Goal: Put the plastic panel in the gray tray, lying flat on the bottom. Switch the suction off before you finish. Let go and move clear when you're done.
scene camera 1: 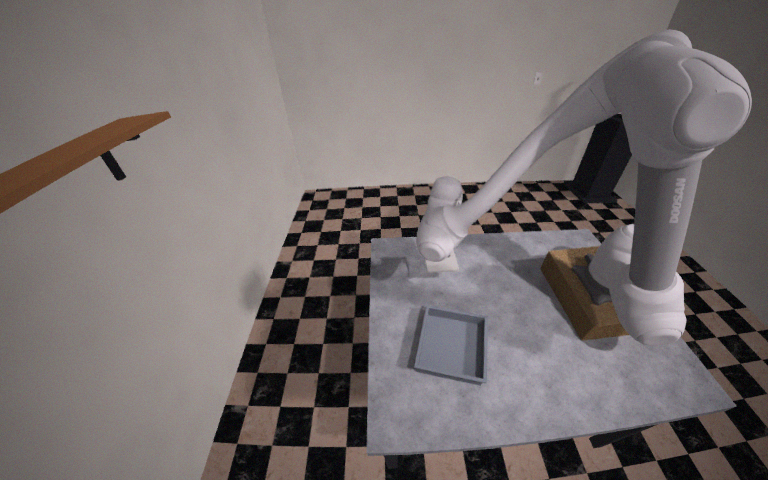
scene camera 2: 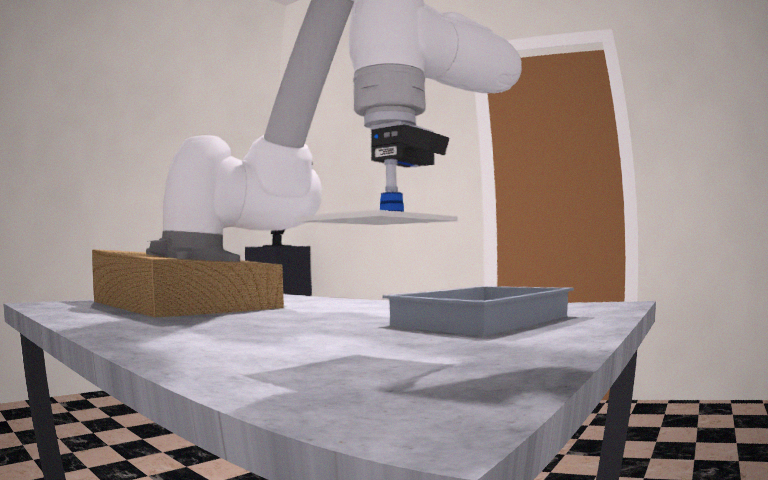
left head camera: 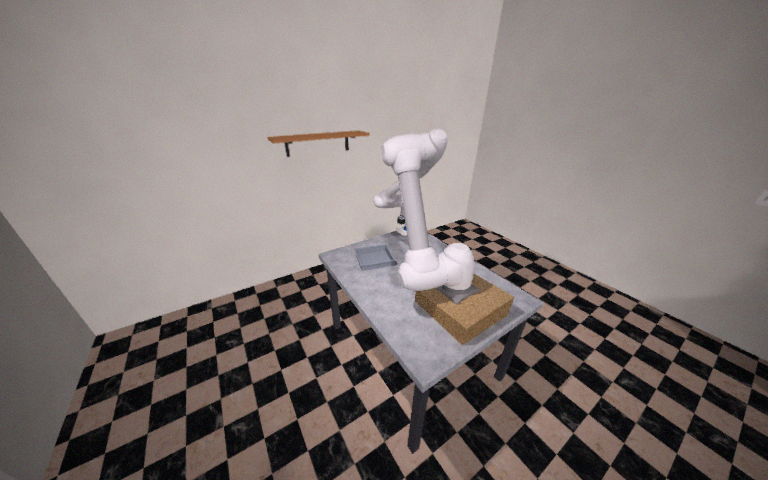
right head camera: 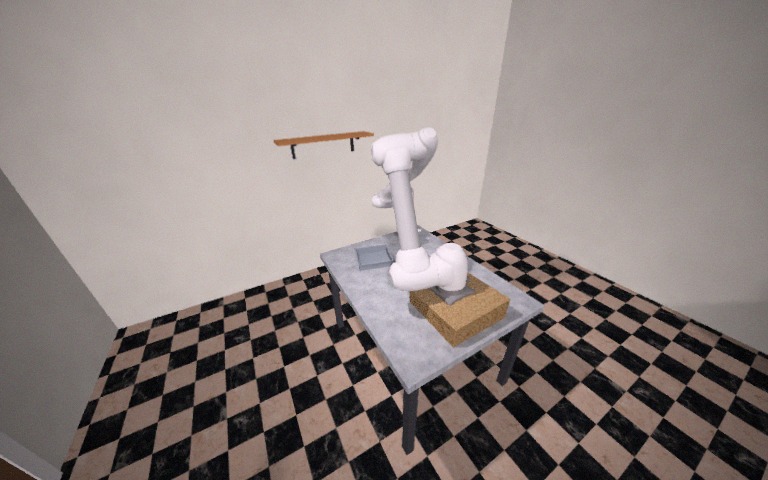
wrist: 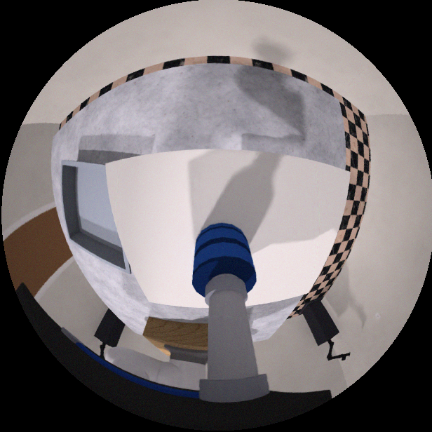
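Where they show: hand, its tool point: [scene camera 2: 391, 224] [left head camera: 405, 230]; arm's base, origin of its link: [scene camera 1: 603, 283] [scene camera 2: 190, 257] [left head camera: 455, 289] [right head camera: 450, 290].
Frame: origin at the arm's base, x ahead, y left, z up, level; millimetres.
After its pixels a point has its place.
The white plastic panel [scene camera 1: 442, 264] @(x 630, y -99, z 51 mm) [scene camera 2: 362, 217] @(x 663, y -220, z 45 mm) [wrist: 160, 200] hangs level from my blue suction cup [scene camera 2: 391, 210] [wrist: 220, 230], high above the table. The cup sits against the panel's upper face, close to its middle in the wrist view. In scene camera 1 the arm's wrist hides the cup and part of the panel. The gray tray [left head camera: 375, 267] @(x 526, y 200, z -97 mm) [right head camera: 374, 266] @(x 525, y 194, z -91 mm) [scene camera 1: 451, 376] @(x 647, y 261, z -91 mm) [scene camera 2: 487, 316] @(x 692, y 18, z -82 mm) [wrist: 68, 200] stands on the table, apart from the panel and lower than it. Its inside shows no object in scene camera 1. In the wrist view the panel's edge covers part of the tray.
The arm's base stands on a wooden block [left head camera: 470, 322] @(x -211, y 126, z 7 mm) [right head camera: 461, 325] @(x -217, y 129, z 6 mm) [scene camera 1: 572, 294] @(x 139, y 26, z -21 mm) [scene camera 2: 186, 288] @(x 139, y -108, z -57 mm) [wrist: 175, 332] on the gray table [left head camera: 390, 328] @(x 45, y 402, z -110 mm) [scene camera 1: 419, 418] @(x 760, y 375, z -110 mm) [scene camera 2: 186, 367] @(x 550, y -386, z -110 mm). A wooden shelf [left head camera: 317, 136] [right head camera: 322, 138] [scene camera 1: 84, 147] is fixed to the wall beyond the tray.
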